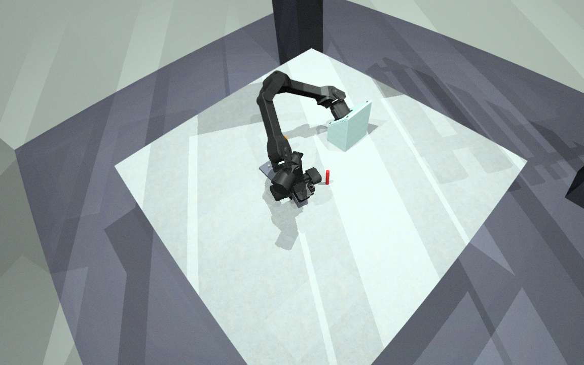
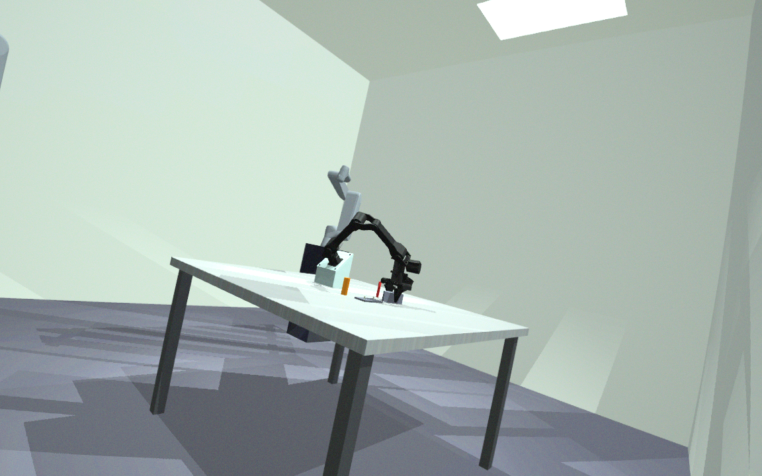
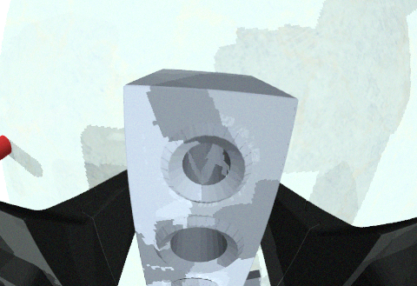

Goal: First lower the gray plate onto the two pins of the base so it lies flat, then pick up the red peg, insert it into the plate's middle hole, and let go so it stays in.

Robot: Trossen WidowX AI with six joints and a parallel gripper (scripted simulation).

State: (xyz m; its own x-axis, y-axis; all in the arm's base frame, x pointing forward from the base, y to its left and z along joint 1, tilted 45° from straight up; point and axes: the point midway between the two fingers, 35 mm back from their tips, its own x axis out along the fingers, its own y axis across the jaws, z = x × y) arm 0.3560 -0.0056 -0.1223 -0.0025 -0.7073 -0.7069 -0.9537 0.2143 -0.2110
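Now: the dark base 160 mm to the right of my gripper tip and 20 mm behind it. Also, from my gripper tip: orange cylinder: 210 mm to the right, 130 mm behind, 30 mm above; gray plate: 30 mm above; red peg: 130 mm behind, 40 mm to the left, 30 mm above.
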